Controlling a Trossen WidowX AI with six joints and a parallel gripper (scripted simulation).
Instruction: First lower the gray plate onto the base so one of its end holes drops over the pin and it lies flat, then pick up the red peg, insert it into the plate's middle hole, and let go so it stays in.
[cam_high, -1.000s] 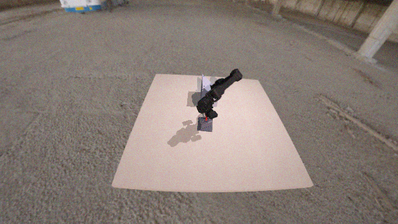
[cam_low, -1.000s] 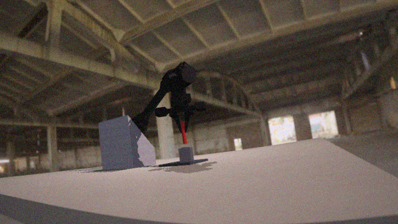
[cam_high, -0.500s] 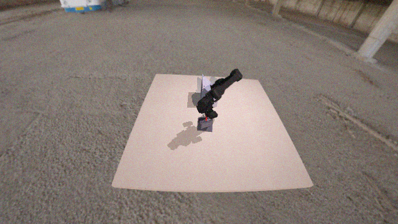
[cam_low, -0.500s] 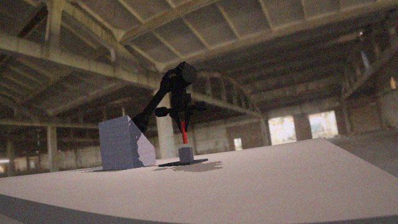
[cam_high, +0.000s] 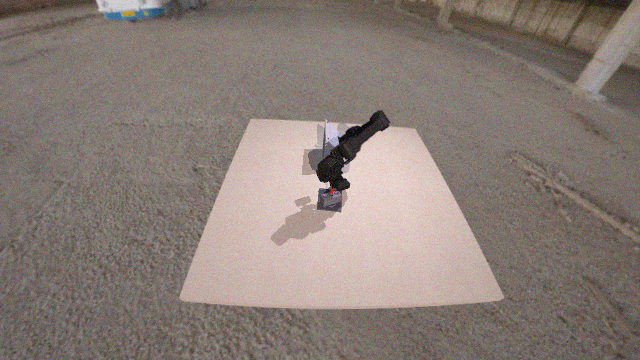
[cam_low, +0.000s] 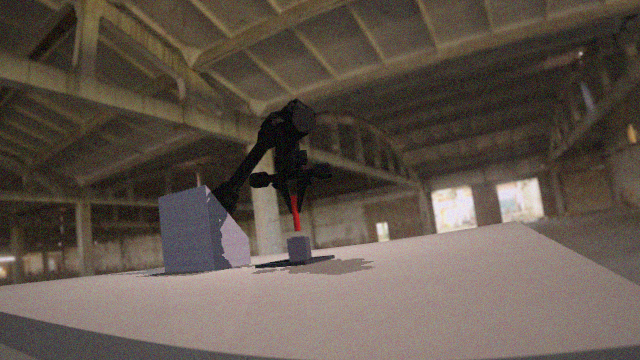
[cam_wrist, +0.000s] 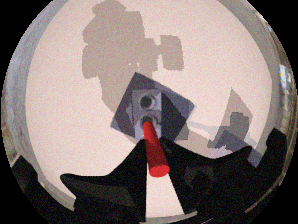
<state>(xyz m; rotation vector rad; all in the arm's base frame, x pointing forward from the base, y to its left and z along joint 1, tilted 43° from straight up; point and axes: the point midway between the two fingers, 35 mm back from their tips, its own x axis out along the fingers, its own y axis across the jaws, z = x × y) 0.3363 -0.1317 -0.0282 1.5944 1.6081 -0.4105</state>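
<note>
Now: the gray plate 70 mm below my gripper tip. The rest, counted from my gripper tip: dark flat base (110 mm below, 20 mm to the left, 10 mm behind); red peg (right at my gripper tip).
</note>
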